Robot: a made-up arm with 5 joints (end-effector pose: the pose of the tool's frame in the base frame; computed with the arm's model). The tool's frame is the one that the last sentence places. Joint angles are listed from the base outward.
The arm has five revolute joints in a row. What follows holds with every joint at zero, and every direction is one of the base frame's.
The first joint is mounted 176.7 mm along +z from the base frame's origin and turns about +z.
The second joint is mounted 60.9 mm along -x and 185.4 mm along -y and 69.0 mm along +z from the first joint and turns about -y.
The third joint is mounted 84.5 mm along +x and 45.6 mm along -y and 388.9 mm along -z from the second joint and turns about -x.
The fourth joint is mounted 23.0 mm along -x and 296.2 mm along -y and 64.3 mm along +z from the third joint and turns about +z.
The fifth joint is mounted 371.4 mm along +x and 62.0 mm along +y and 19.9 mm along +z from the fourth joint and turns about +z.
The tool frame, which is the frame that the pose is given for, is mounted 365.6 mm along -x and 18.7 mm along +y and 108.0 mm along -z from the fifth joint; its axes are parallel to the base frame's.
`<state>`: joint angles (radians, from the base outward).
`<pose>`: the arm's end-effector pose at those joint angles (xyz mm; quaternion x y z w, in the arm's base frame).
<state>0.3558 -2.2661 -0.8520 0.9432 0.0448</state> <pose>-361.0 -540.0 617.7 0.4229 0.7294 -0.0526 0.5351</pose>
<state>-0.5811 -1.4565 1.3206 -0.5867 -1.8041</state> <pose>-309.5 -164.2 -456.3 -0.6962 -0.0352 -0.5528 0.4567</pose>
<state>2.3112 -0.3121 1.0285 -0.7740 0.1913</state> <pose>321.3 246.5 80.9 -0.1943 -0.4655 0.7038 0.5002</pose>
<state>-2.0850 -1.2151 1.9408 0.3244 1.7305</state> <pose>-160.8 -101.8 -253.3 0.6075 0.4404 0.4640 0.4709</pose>
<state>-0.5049 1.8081 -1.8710 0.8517 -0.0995</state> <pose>377.6 -375.0 363.4 0.1285 -0.6699 0.6730 0.2862</pose>
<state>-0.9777 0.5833 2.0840 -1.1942 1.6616</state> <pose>-57.0 307.8 444.9 -0.7162 0.4381 -0.3622 0.4049</pose>
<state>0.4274 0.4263 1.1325 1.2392 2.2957</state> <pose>620.4 97.4 -87.0 0.1874 -0.5212 -0.8016 0.2250</pose>
